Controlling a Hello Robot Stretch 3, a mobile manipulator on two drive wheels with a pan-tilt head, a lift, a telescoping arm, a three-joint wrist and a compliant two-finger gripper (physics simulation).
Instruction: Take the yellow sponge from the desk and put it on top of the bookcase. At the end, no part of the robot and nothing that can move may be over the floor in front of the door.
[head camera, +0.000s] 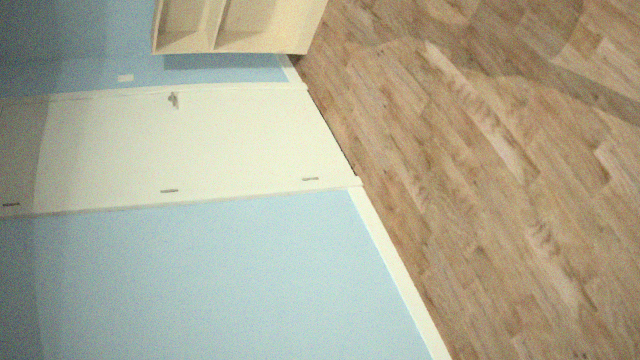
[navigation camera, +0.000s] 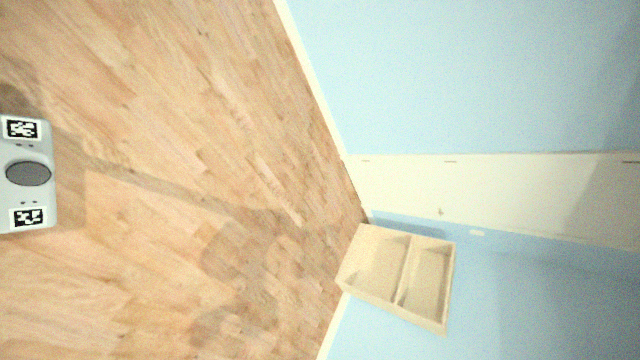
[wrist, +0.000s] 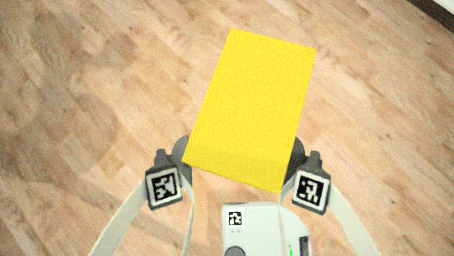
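Where they show: gripper, between the fingertips: (wrist: 238, 153); robot's base, origin of its link: (navigation camera: 28, 171) (wrist: 236, 243).
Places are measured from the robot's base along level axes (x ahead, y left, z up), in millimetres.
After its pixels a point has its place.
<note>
The yellow sponge (wrist: 255, 95) {x -41, y -328, z 873 mm} is a flat block between the two fingertips of my gripper (wrist: 238, 153) {x -27, y -296, z 832 mm} in the wrist view, slightly turned, with wood floor far below. My gripper is shut on it. The cream bookcase (head camera: 295, 30) {x 2476, y -849, z 100 mm} (navigation camera: 356, 252) {x 2259, y -980, z 100 mm} has two open compartments and stands against the blue wall near the door. It is at the top in the head view and right of centre, low down, in the navigation view. The top face of the bookcase is hidden. The desk does not show.
The white door (head camera: 175, 140) {x 2249, y -132, z 942 mm} (navigation camera: 520, 187) {x 2193, y -71, z 1455 mm} is beside the bookcase. Wood floor (head camera: 380, 130) {x 1781, y -112, z 0 mm} (navigation camera: 320, 175) {x 1634, y -43, z 0 mm} lies before it. A light switch (head camera: 125, 78) {x 2687, y -582, z 1221 mm} (navigation camera: 477, 232) {x 2690, y -584, z 1224 mm} is on the wall. My base (navigation camera: 42, 172) {x 26, y 5, z 176 mm} (wrist: 260, 220) {x -91, y -121, z 160 mm} shows at the navigation view's left edge, apart from the door.
</note>
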